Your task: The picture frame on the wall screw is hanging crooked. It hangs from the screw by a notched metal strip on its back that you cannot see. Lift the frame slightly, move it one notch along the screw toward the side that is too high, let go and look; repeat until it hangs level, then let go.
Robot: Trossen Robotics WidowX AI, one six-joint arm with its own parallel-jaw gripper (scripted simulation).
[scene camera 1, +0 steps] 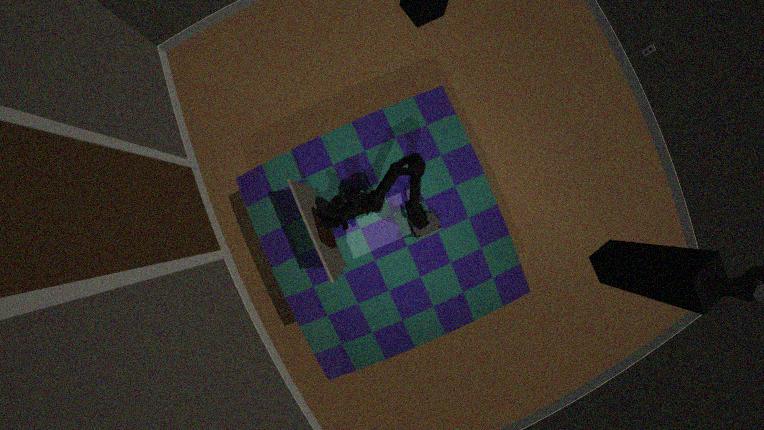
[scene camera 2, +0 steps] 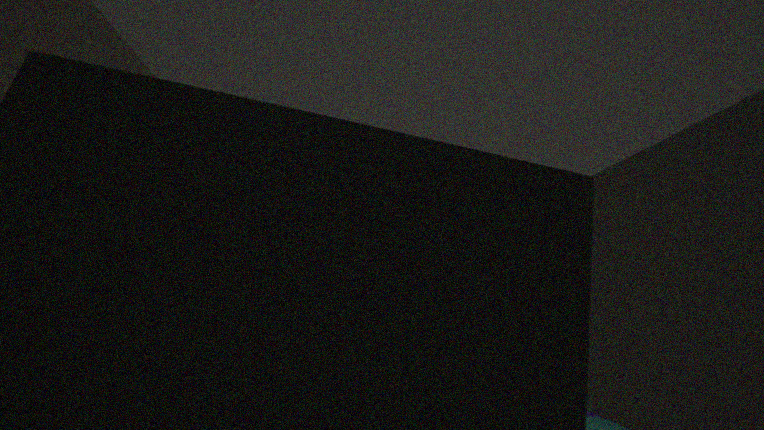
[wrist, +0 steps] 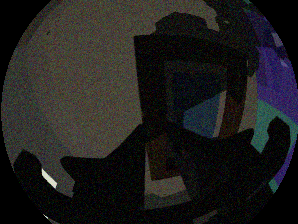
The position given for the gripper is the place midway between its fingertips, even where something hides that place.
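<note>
The wrist view shows the gripper (wrist: 153, 126) together with a dark picture frame (wrist: 200, 85) and a pale wall panel (wrist: 91, 59). In scene camera 1 the pale wall panel (scene camera 1: 332, 260) can be seen as well. Scene camera 2 shows the pale wall panel (scene camera 2: 178, 251) too, but scene camera 2 misses the dark picture frame, hidden by the pale wall panel.
</note>
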